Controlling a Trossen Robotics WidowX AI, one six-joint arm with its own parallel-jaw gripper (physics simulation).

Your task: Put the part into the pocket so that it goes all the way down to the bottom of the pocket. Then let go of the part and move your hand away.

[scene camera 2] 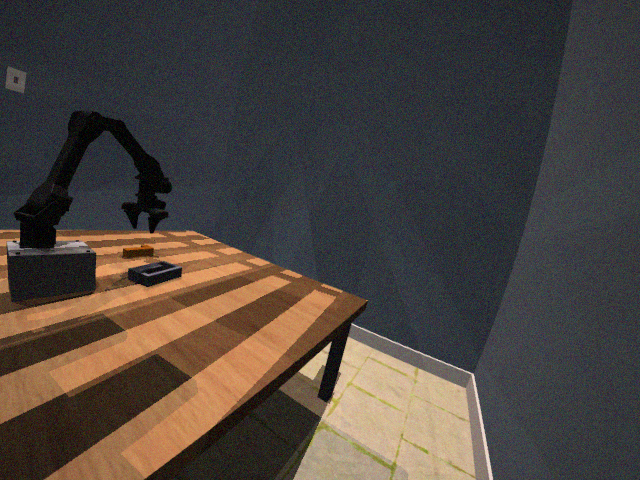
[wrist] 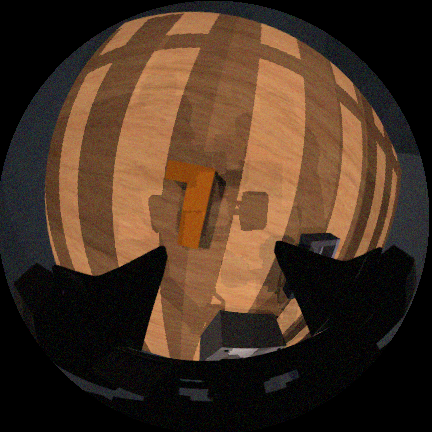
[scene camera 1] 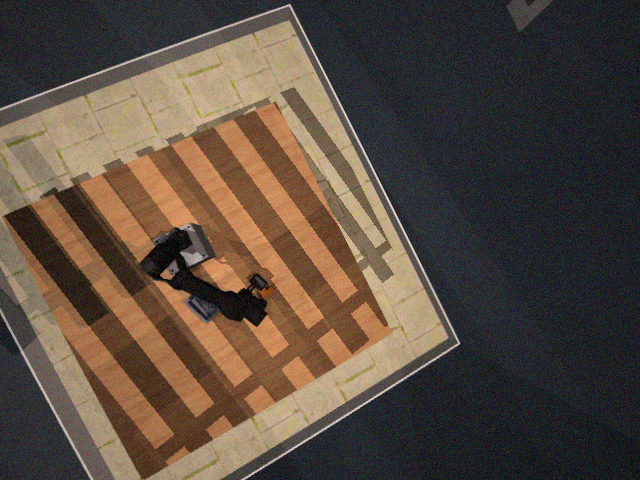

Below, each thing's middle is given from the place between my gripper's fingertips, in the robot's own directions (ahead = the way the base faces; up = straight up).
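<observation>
My gripper is 10 cm above the orange part [wrist: 199, 178] and 5 cm to the right of it. Going by their middles, the orange part is the nearest to my gripper of the things named here. I also find the pocket block [scene camera 2: 151, 274], which is 9 cm below my hand, 3 cm behind it and 23 cm to the right of it.
</observation>
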